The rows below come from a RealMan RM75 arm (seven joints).
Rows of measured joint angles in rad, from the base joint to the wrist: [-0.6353, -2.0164, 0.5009, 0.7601, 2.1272, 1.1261, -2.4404]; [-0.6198, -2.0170, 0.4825, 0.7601, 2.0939, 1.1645, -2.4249]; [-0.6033, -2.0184, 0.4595, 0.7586, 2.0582, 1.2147, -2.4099]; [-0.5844, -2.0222, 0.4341, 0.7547, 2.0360, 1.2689, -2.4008]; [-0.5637, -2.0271, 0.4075, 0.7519, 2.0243, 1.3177, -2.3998]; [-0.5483, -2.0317, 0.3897, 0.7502, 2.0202, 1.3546, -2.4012]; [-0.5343, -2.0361, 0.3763, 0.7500, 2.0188, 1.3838, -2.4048]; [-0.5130, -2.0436, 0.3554, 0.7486, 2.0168, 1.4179, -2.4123]
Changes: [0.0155, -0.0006, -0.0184, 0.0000, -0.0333, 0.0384, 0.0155]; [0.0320, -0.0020, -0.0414, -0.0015, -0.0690, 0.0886, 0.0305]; [0.0509, -0.0058, -0.0668, -0.0054, -0.0912, 0.1428, 0.0396]; [0.0716, -0.0107, -0.0934, -0.0082, -0.1029, 0.1916, 0.0406]; [0.0870, -0.0153, -0.1112, -0.0099, -0.1070, 0.2285, 0.0392]; [0.1010, -0.0197, -0.1246, -0.0101, -0.1084, 0.2577, 0.0356]; [0.1223, -0.0272, -0.1455, -0.0115, -0.1104, 0.2918, 0.0281]
